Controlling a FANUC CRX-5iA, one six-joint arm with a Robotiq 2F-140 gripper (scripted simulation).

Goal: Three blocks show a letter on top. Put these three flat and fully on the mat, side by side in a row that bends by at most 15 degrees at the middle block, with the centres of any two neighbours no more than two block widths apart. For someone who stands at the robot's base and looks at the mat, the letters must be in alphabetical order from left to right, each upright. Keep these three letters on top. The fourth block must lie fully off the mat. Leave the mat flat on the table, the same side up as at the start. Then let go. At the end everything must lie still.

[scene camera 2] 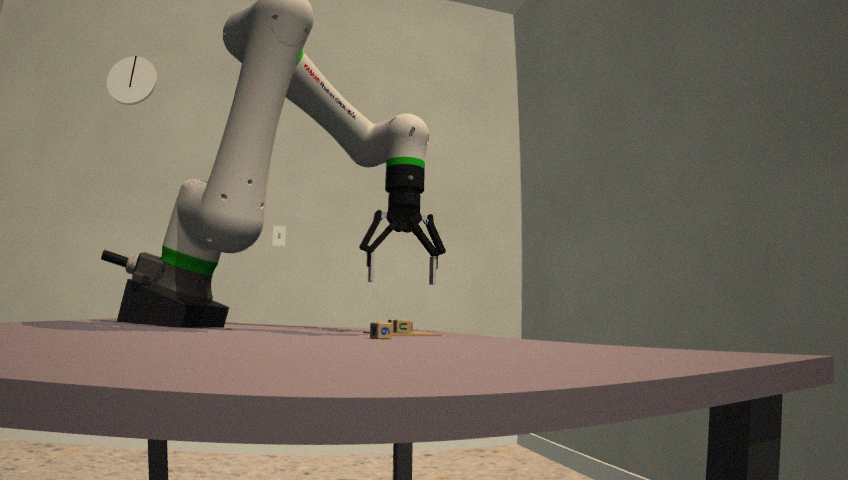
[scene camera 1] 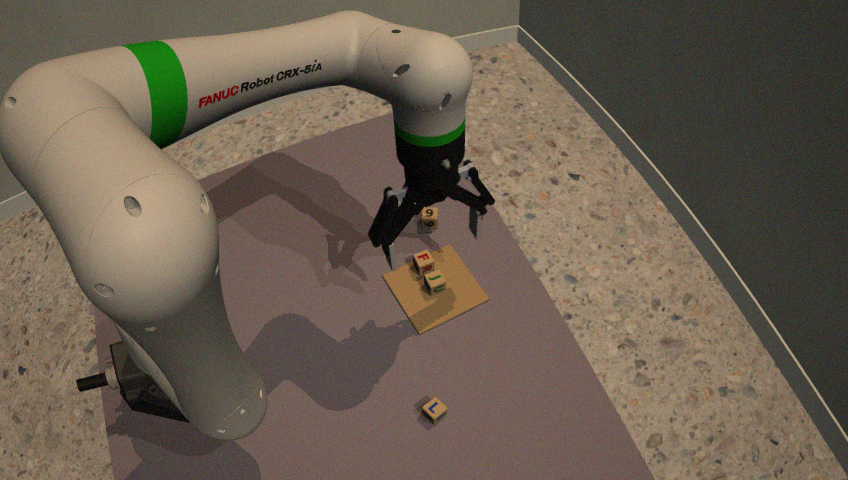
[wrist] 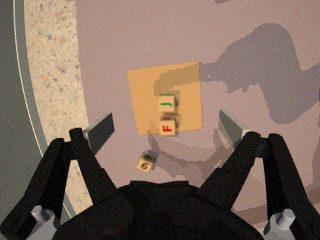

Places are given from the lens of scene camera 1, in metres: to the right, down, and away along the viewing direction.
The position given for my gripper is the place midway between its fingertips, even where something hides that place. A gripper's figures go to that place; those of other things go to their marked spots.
my gripper [scene camera 1: 433, 248]: 0.02, 0.01, 0.97
tan mat [scene camera 1: 463, 293]: 0.07, 0.09, 1.05
